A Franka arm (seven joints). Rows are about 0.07 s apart.
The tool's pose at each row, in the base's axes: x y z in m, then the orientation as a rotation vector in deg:
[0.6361, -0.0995, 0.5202, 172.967, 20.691, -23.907]
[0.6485, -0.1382, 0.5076, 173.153, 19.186, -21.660]
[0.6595, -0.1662, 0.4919, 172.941, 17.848, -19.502]
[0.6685, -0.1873, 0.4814, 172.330, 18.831, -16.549]
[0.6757, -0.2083, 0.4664, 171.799, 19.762, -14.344]
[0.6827, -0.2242, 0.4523, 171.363, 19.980, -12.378]
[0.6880, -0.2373, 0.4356, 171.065, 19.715, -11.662]
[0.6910, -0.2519, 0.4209, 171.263, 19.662, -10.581]
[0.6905, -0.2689, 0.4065, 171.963, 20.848, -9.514]
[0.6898, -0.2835, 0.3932, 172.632, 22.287, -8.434]
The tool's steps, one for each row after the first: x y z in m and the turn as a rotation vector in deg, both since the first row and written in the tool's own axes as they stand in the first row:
[0.0065, 0.0400, 0.0129, -0.302, 1.390, 1.070]
[0.0149, 0.0692, 0.0280, -0.935, 2.663, 2.049]
[0.0216, 0.0914, 0.0380, -2.040, 4.460, 1.553]
[0.0278, 0.1129, 0.0527, -2.903, 5.810, 1.048]
[0.0347, 0.1295, 0.0661, -3.625, 7.010, 0.996]
[0.0414, 0.1428, 0.0821, -4.027, 7.415, 1.214]
[0.0450, 0.1571, 0.0969, -3.986, 8.146, 1.273]
[0.0447, 0.1729, 0.1127, -3.414, 8.985, 0.478]
[0.0445, 0.1864, 0.1271, -2.851, 9.831, -0.480]

